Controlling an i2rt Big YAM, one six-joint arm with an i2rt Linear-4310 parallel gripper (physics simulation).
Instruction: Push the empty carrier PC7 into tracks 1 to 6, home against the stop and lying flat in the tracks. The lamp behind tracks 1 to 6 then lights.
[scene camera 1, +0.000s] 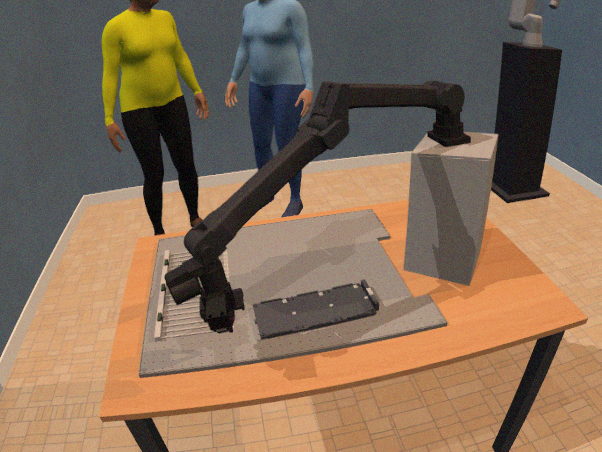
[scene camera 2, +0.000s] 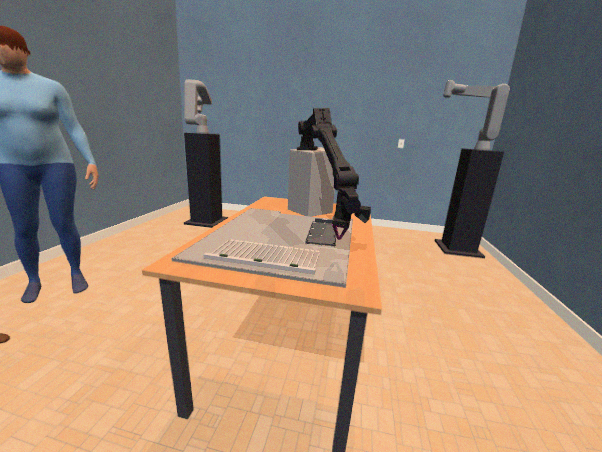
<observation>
I see a flat carrier PC7 (scene camera 1: 277, 317).
</observation>
